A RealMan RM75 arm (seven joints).
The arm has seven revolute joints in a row. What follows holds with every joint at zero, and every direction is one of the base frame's. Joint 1 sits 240.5 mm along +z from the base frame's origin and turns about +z. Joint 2 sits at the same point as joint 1 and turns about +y. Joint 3 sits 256 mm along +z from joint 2 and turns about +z. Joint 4 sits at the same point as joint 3 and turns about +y. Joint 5 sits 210 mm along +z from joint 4 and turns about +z. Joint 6 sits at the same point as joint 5 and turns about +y. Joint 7 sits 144 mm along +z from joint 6 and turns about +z. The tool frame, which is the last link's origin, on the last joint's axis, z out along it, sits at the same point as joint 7; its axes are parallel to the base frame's.
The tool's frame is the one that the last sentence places.
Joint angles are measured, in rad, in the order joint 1, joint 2, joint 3, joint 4, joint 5, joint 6, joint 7. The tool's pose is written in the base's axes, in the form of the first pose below.
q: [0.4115, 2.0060, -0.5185, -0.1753, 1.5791, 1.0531, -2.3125]
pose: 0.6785 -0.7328 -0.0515; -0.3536 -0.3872 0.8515; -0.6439 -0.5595 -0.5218; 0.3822 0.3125 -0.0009
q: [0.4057, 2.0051, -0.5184, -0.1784, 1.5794, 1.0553, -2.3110]
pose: 0.6775 -0.7339 -0.0483; -0.3545 -0.3834 0.8529; -0.6444 -0.5607 -0.5199; 0.3839 0.3108 0.0003
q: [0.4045, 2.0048, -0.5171, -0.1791, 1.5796, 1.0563, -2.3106]
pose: 0.6768 -0.7346 -0.0480; -0.3539 -0.3818 0.8538; -0.6455 -0.5609 -0.5184; 0.3843 0.3105 0.0008
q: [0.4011, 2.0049, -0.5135, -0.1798, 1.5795, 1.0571, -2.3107]
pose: 0.6747 -0.7367 -0.0453; -0.3544 -0.3772 0.8556; -0.6474 -0.5613 -0.5156; 0.3853 0.3094 0.0014
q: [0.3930, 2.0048, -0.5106, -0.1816, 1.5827, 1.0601, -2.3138]
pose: 0.6729 -0.7386 -0.0408; -0.3539 -0.3698 0.8591; -0.6496 -0.5637 -0.5102; 0.3876 0.3069 0.0025
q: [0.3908, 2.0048, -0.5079, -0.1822, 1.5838, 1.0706, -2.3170]
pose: 0.6731 -0.7379 -0.0489; -0.3465 -0.3731 0.8607; -0.6533 -0.5624 -0.5068; 0.3868 0.3062 0.0032
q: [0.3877, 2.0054, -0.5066, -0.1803, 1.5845, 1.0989, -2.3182]
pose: 0.6695 -0.7391 -0.0745; -0.3324 -0.3876 0.8598; -0.6644 -0.5509 -0.5052; 0.3837 0.3046 0.0028
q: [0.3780, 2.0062, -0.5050, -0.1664, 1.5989, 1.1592, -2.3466]
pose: 0.6678 -0.7337 -0.1257; -0.2947 -0.4156 0.8605; -0.6835 -0.5376 -0.4937; 0.3779 0.2993 0.0017
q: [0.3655, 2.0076, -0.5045, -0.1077, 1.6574, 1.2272, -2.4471]
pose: 0.6706 -0.7205 -0.1763; -0.2325 -0.4299 0.8724; -0.7044 -0.5441 -0.4559; 0.3718 0.2893 -0.0039
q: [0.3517, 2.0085, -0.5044, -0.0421, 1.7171, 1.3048, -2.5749]
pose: 0.6853 -0.6925 -0.2256; -0.1523 -0.4392 0.8854; -0.7122 -0.5724 -0.4064; 0.3652 0.2780 -0.0085
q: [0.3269, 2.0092, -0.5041, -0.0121, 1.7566, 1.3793, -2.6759]
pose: 0.7060 -0.6583 -0.2612; -0.0741 -0.4354 0.8972; -0.7043 -0.6141 -0.3562; 0.3625 0.2661 -0.0066
